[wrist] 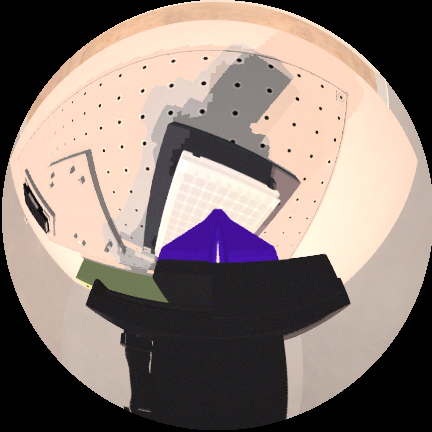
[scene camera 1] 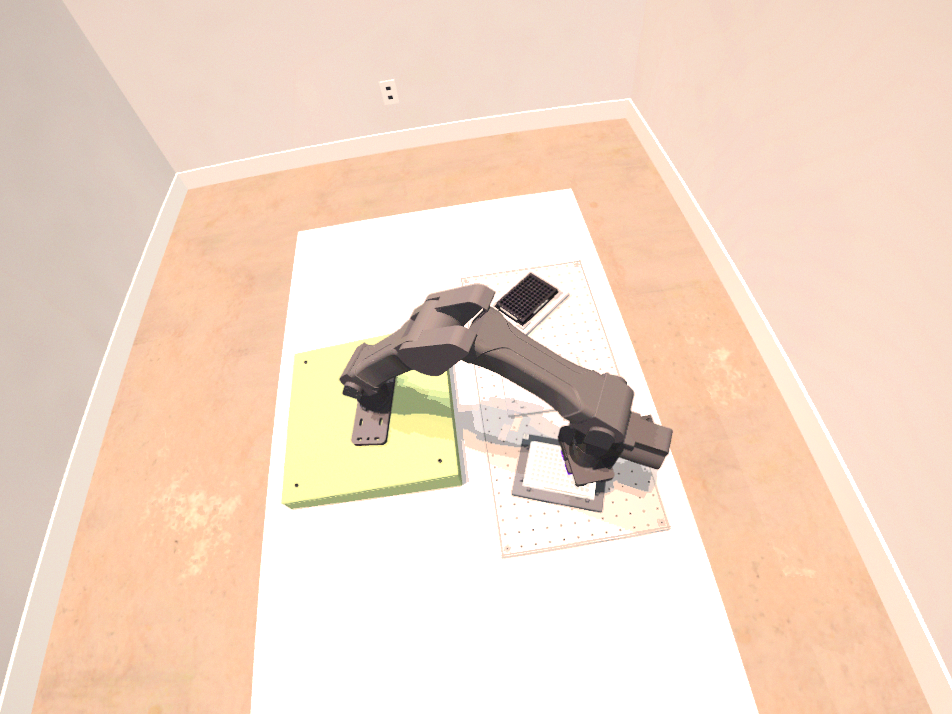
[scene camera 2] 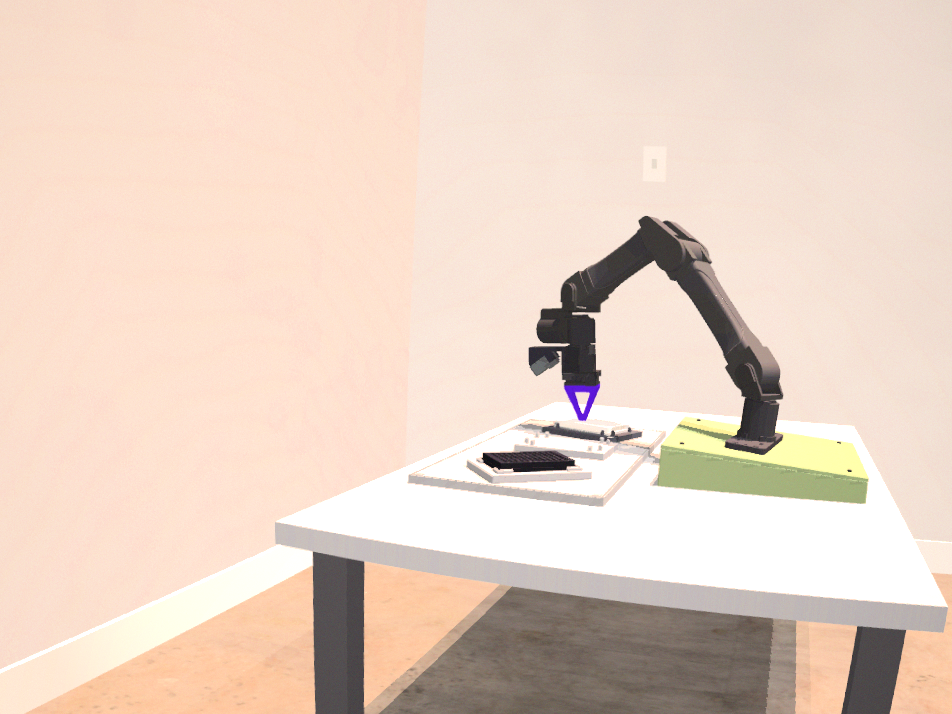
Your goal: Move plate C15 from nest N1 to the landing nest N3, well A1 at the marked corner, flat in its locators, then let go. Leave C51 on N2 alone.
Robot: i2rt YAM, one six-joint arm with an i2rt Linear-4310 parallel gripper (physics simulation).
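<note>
A white well plate point(scene camera 1: 544, 464) point(scene camera 2: 607, 426) point(wrist: 220, 187) sits in a dark grey nest point(scene camera 1: 561, 500) point(scene camera 2: 634, 435) point(wrist: 215, 140), its edges about parallel to the nest's. A black well plate point(scene camera 1: 529, 298) point(scene camera 2: 529, 460) point(wrist: 36, 207) sits on a white nest point(scene camera 1: 547, 313) point(scene camera 2: 530, 474). Another white nest point(scene camera 2: 565, 448) point(wrist: 70, 200) between them holds no plate. Plate and nest labels and the marked corner cannot be read. My gripper point(scene camera 2: 582, 418) point(wrist: 217, 214) is shut with its purple fingertips together and empty, over the white plate. Whether the tips touch it cannot be told; they hide part of it.
The nests stand on a perforated board point(scene camera 1: 530, 530) point(scene camera 2: 453, 480) point(wrist: 203, 83) on the white table point(scene camera 1: 415, 599) point(scene camera 2: 692, 553). The arm's green base block point(scene camera 1: 330, 430) point(scene camera 2: 761, 480) point(wrist: 120, 285) stands beside the board. In scene camera 1 the arm spans over the board.
</note>
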